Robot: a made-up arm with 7 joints. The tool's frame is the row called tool.
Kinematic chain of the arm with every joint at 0, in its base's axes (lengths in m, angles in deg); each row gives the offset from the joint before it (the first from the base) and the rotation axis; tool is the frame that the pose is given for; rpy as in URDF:
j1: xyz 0 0 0.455 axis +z
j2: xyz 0 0 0 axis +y
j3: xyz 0 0 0.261 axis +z
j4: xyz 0.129 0 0 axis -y
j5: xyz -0.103 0 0.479 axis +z
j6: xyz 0 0 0 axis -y
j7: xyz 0.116 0 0 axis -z
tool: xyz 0 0 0 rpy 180 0 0
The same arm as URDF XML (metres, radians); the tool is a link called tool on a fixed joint. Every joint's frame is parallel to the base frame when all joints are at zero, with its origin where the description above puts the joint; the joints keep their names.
<robot name="arm">
<link name="base"/>
<link name="link1"/>
<link name="link2"/>
<link name="link3"/>
<link name="link4"/>
<link name="link5"/>
<link name="link6"/>
<link name="link7"/>
<link name="tool"/>
<joint name="j1" type="continuous"><parent link="base"/><child link="link1"/><origin xyz="0 0 0.455"/><axis xyz="0 0 1"/></joint>
<joint name="j2" type="continuous"><parent link="link1"/><child link="link2"/><origin xyz="0 0 0"/><axis xyz="0 1 0"/></joint>
<joint name="j3" type="continuous"><parent link="link2"/><child link="link3"/><origin xyz="0 0 0.261"/><axis xyz="0 0 1"/></joint>
<joint name="j4" type="continuous"><parent link="link3"/><child link="link4"/><origin xyz="0.129 0 0"/><axis xyz="0 -1 0"/></joint>
<joint name="j5" type="continuous"><parent link="link4"/><child link="link5"/><origin xyz="-0.103 0 0.479"/><axis xyz="0 0 1"/></joint>
<joint name="j6" type="continuous"><parent link="link5"/><child link="link6"/><origin xyz="0 0 0"/><axis xyz="0 -1 0"/></joint>
<joint name="j7" type="continuous"><parent link="link6"/><child link="link7"/><origin xyz="0.116 0 0"/><axis xyz="0 0 -1"/></joint>
<joint name="tool_joint" type="fixed"><parent link="link7"/><child link="tool"/><origin xyz="0 0 0" rpy="3.1416 0 0"/></joint>
</robot>

